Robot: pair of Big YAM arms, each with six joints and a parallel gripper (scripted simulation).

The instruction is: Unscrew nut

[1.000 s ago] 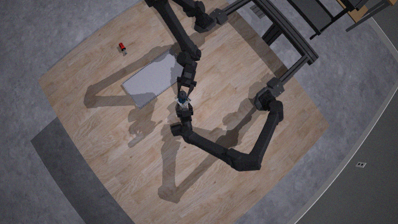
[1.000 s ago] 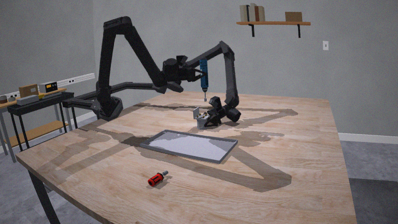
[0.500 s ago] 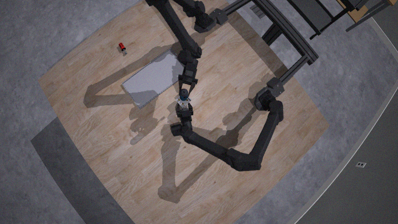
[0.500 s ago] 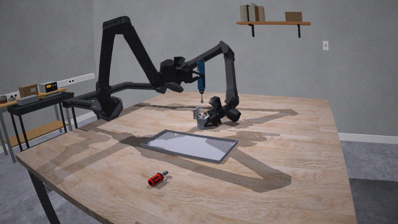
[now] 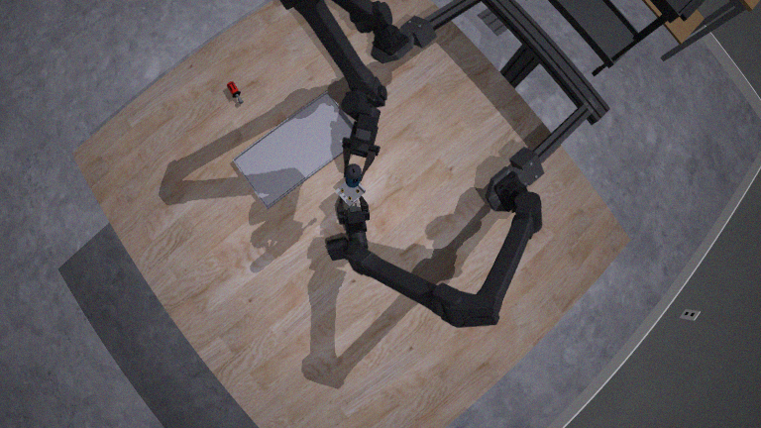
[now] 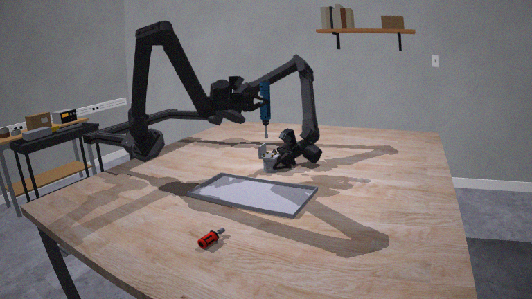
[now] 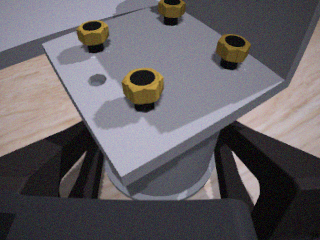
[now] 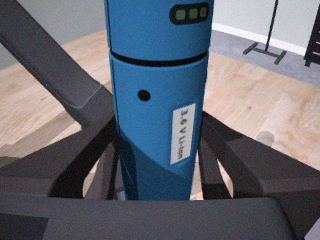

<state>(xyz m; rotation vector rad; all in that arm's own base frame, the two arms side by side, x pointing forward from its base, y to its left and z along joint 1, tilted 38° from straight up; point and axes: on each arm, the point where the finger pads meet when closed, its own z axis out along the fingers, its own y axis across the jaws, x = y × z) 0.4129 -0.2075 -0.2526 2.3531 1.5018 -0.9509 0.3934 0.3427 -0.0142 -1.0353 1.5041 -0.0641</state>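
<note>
Right now my left hand is 1 cm below the joint module. From my left hand the other things lie so: driver tip: 14 cm above, 1 cm behind; grey bracket plate: 5 cm above; nut: 5 cm above, 2 cm to the left, 1 cm ahead.
</note>
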